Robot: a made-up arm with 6 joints. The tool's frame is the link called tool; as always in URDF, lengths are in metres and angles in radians. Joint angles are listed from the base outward.
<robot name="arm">
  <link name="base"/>
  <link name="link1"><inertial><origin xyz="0.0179 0.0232 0.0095"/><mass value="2.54"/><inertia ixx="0.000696" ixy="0" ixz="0" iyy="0.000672" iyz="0" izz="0.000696"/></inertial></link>
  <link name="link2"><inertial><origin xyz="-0.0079 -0.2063 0.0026"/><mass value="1.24"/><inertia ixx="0.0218" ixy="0" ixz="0" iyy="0.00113" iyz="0" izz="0.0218"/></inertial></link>
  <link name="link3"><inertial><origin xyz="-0.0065 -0.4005 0.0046"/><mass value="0.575"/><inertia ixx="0.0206" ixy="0" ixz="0" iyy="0.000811" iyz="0" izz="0.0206"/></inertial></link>
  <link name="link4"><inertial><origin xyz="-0.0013 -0.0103 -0.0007"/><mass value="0.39"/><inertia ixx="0.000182" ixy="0" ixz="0" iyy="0.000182" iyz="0" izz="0.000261"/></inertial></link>
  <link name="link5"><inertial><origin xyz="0.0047 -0.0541 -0.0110"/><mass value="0.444"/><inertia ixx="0.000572" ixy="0" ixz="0" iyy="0.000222" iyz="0" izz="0.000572"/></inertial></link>
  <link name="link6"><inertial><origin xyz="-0.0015 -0.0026 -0.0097"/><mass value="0.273"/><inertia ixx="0.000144" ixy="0" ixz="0" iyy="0.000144" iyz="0" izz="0.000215"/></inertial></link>
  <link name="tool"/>
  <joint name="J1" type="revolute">
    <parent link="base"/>
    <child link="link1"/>
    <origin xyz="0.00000 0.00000 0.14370"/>
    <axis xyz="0 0 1"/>
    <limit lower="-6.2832" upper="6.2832"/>
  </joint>
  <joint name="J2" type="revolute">
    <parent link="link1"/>
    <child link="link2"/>
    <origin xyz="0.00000 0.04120 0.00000" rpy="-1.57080 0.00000 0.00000"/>
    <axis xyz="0 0 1"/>
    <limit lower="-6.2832" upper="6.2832"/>
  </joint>
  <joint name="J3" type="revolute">
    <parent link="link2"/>
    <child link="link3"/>
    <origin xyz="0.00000 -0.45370 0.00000"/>
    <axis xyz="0 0 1"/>
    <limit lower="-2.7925" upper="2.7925"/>
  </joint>
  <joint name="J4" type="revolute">
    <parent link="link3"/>
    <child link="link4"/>
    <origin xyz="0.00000 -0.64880 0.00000" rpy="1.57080 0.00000 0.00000"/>
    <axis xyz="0 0 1"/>
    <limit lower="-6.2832" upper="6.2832"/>
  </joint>
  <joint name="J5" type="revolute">
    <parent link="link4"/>
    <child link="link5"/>
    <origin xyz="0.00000 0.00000 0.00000" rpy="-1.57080 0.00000 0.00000"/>
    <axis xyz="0 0 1"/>
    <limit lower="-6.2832" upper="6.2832"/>
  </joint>
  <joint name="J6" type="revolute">
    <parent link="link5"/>
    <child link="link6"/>
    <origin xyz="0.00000 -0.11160 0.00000" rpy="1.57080 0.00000 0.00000"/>
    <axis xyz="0 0 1"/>
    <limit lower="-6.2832" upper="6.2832"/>
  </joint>
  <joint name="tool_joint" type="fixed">
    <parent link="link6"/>
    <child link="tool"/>
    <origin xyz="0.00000 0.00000 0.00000"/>
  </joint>
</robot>
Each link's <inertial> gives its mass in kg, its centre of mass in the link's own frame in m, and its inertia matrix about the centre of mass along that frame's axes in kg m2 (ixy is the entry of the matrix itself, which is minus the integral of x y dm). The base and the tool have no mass. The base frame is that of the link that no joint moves.
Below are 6 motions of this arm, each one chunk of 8 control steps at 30 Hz.
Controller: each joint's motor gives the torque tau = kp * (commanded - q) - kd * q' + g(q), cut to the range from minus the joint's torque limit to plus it. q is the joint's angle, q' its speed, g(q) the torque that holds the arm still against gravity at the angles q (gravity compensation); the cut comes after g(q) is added. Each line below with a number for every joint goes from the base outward.
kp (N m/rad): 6.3 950 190 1.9 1.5 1.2
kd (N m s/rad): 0.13 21 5.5 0.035 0.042 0.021
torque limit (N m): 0.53 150 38 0.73 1.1 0.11
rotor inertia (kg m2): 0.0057 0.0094 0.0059 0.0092 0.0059 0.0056
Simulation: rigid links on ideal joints. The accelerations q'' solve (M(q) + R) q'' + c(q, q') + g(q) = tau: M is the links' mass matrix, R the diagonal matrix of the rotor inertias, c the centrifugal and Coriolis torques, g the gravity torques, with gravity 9.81 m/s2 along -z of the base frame. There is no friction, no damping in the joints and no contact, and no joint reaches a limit. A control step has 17 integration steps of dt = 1/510 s. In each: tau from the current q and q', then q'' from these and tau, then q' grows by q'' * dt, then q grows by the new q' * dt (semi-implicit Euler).
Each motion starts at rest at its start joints. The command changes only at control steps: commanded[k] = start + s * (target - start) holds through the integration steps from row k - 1 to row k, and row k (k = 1, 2, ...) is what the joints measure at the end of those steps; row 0 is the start. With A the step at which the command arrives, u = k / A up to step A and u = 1 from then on. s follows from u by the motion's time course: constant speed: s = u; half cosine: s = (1 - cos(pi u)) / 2; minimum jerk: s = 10 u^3 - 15 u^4 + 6 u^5; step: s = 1 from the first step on.
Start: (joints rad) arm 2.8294 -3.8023 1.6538 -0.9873 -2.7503 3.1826
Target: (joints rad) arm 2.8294 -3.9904 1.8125 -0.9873 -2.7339 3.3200
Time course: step
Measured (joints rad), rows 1 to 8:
1: 2.8810 -3.9327 1.7803 -0.9879 -2.5972 3.1903
2: 2.9053 -4.0022 1.8243 -0.9991 -2.6053 3.2196
3: 2.8939 -4.0000 1.8033 -1.0081 -2.7260 3.2673
4: 2.8738 -3.9947 1.7907 -1.0028 -2.8256 3.3210
5: 2.8511 -3.9938 1.7929 -0.9877 -2.8836 3.3685
6: 2.8277 -3.9925 1.8015 -0.9704 -2.9051 3.4005
7: 2.8065 -3.9906 1.8114 -0.9575 -2.8973 3.4118
8: 2.7898 -3.9890 1.8193 -0.9530 -2.8686 3.4023

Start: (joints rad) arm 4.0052 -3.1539 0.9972 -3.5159 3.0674 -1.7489
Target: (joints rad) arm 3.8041 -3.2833 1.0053 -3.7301 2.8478 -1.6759
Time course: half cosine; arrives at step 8
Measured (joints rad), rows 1 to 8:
1: 4.0054 -3.1567 1.0004 -3.5171 3.0683 -1.7486
2: 4.0061 -3.1662 1.0091 -3.5236 3.0746 -1.7471
3: 4.0068 -3.1830 1.0194 -3.5415 3.0914 -1.7431
4: 4.0071 -3.2058 1.0262 -3.5748 3.1163 -1.7350
5: 4.0067 -3.2317 1.0260 -3.6230 3.1374 -1.7222
6: 4.0054 -3.2568 1.0178 -3.6808 3.1359 -1.7051
7: 4.0030 -3.2773 1.0034 -3.7389 3.0950 -1.6854
8: 3.9986 -3.2897 0.9862 -3.7857 3.0080 -1.6663

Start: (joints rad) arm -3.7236 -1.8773 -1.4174 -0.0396 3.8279 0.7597
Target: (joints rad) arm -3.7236 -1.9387 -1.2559 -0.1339 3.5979 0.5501
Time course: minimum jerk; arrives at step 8
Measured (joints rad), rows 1 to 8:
1: -3.7236 -1.8782 -1.4162 -0.0399 3.8269 0.7593
2: -3.7236 -1.8832 -1.4088 -0.0418 3.8210 0.7562
3: -3.7238 -1.8941 -1.3909 -0.0480 3.8092 0.7453
4: -3.7244 -1.9089 -1.3625 -0.0609 3.7941 0.7211
5: -3.7254 -1.9236 -1.3276 -0.0813 3.7777 0.6806
6: -3.7269 -1.9340 -1.2931 -0.1074 3.7580 0.6254
7: -3.7285 -1.9380 -1.2659 -0.1350 3.7292 0.5633
8: -3.7300 -1.9368 -1.2494 -0.1589 3.6842 0.5060

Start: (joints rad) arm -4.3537 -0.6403 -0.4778 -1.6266 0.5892 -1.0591
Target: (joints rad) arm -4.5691 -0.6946 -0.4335 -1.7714 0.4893 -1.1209
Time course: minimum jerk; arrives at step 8
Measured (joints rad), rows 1 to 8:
1: -4.3537 -0.6409 -0.4769 -1.6267 0.5895 -1.0592
2: -4.3539 -0.6442 -0.4722 -1.6277 0.5907 -1.0601
3: -4.3544 -0.6513 -0.4627 -1.6307 0.5915 -1.0633
4: -4.3552 -0.6618 -0.4506 -1.6378 0.5885 -1.0707
5: -4.3562 -0.6737 -0.4397 -1.6518 0.5777 -1.0831
6: -4.3572 -0.6844 -0.4336 -1.6754 0.5571 -1.0999
7: -4.3583 -0.6921 -0.4337 -1.7096 0.5285 -1.1185
8: -4.3597 -0.6963 -0.4386 -1.7526 0.4975 -1.1350

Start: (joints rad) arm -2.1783 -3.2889 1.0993 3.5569 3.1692 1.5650
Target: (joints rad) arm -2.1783 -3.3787 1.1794 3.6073 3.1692 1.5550
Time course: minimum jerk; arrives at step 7
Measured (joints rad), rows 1 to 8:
1: -2.1781 -3.2903 1.1012 3.5570 3.1697 1.5650
2: -2.1768 -3.2984 1.1112 3.5578 3.1737 1.5648
3: -2.1737 -3.3154 1.1306 3.5597 3.1854 1.5641
4: -2.1691 -3.3382 1.1528 3.5635 3.2059 1.5629
5: -2.1642 -3.3604 1.1693 3.5703 3.2282 1.5610
6: -2.1608 -3.3755 1.1750 3.5812 3.2395 1.5586
7: -2.1604 -3.3815 1.1716 3.5965 3.2286 1.5559
8: -2.1629 -3.3826 1.1678 3.6152 3.1944 1.5534

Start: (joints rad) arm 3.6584 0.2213 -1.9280 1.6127 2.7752 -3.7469
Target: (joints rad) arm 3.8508 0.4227 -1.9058 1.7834 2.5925 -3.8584
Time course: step
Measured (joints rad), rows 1 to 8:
1: 3.6861 0.3499 -1.9954 1.6550 2.6364 -3.7549
2: 3.7067 0.4258 -1.9714 1.7624 2.5695 -3.7785
3: 3.7136 0.4312 -1.8943 1.8642 2.5869 -3.8163
4: 3.7216 0.4331 -1.8438 1.9052 2.6163 -3.8615
5: 3.7304 0.4359 -1.8307 1.8758 2.6602 -3.9045
6: 3.7388 0.4338 -1.8439 1.7983 2.7122 -3.9357
7: 3.7486 0.4281 -1.8711 1.7084 2.7483 -3.9485
8: 3.7625 0.4223 -1.9009 1.6399 2.7512 -3.9404

